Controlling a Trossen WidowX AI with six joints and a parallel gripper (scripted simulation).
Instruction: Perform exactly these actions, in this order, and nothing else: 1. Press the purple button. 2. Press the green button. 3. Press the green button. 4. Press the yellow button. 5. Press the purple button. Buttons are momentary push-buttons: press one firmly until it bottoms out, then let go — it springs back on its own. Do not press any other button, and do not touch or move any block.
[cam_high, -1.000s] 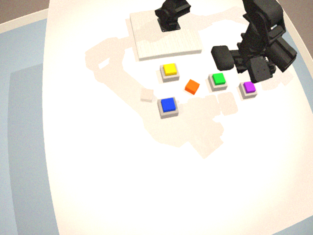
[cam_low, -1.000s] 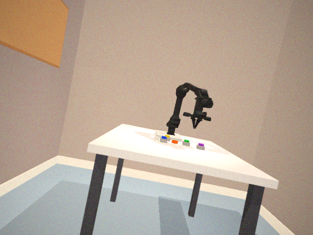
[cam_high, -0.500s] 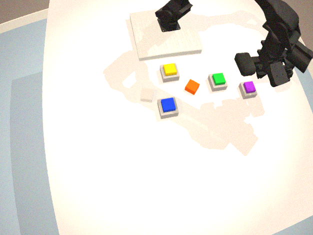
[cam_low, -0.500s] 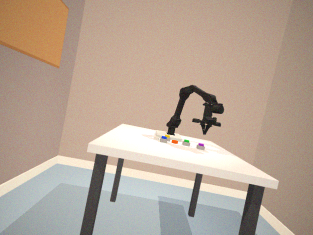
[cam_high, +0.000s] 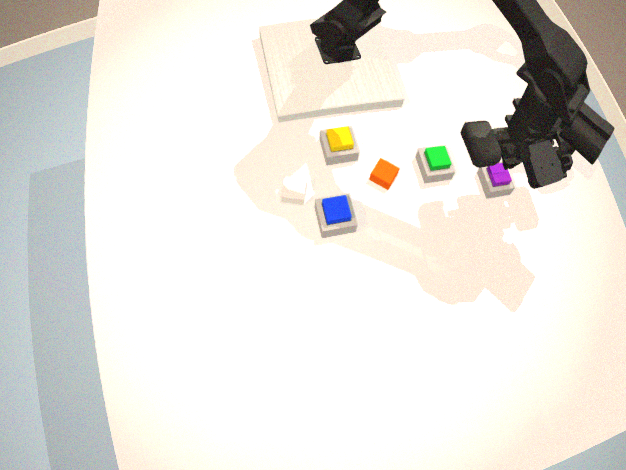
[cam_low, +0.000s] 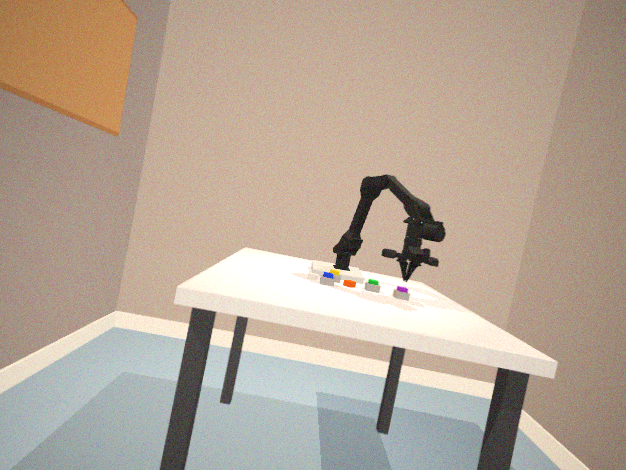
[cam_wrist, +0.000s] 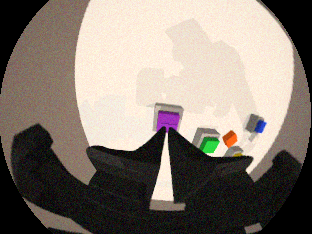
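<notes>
Right now my gripper tip is 30 mm above the purple button. Round my gripper tip: yellow button: 110 mm behind, 230 mm to the right, 30 mm below; then green button: 50 mm behind, 100 mm to the right, 30 mm below; then orange block: 50 mm behind, 180 mm to the right, 50 mm below.
</notes>
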